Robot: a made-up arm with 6 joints.
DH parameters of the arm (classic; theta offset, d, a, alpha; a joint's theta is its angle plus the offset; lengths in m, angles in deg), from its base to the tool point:
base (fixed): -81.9 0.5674 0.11 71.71
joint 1: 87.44 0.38 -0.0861 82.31
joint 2: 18.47 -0.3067 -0.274 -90
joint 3: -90 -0.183 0.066 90
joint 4: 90 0.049 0.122 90
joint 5: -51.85 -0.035 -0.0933 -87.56
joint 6: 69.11 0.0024 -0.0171 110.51
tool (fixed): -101.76 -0.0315 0 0
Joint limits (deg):
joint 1: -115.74..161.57
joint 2: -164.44..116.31
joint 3: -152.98..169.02
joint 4: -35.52..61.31
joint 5: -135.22..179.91
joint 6: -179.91..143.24
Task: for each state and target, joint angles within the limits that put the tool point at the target. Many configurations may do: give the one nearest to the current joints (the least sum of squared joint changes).
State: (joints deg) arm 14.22 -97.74 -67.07 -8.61 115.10 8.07
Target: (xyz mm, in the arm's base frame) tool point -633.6 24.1 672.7
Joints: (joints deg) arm 13.32 -129.76 -44.68 -15.22 143.06 5.44
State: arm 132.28 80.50 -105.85 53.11 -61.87 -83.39
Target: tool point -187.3 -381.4 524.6
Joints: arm 153.34 55.71 -136.95 48.71 -81.83 -91.05
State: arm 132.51 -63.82 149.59 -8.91 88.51 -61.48
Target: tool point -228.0 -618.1 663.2
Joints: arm 129.29 -49.80 147.56 -12.31 64.09 -65.08
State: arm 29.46 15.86 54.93 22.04 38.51 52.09
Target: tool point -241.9 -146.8 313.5
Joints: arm 30.82 -5.51 81.18 8.63 16.20 58.88
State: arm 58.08 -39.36 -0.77 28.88 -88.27 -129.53
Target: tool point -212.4 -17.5 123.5
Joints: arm 37.13 15.15 -3.34 41.59 -89.43 -134.67
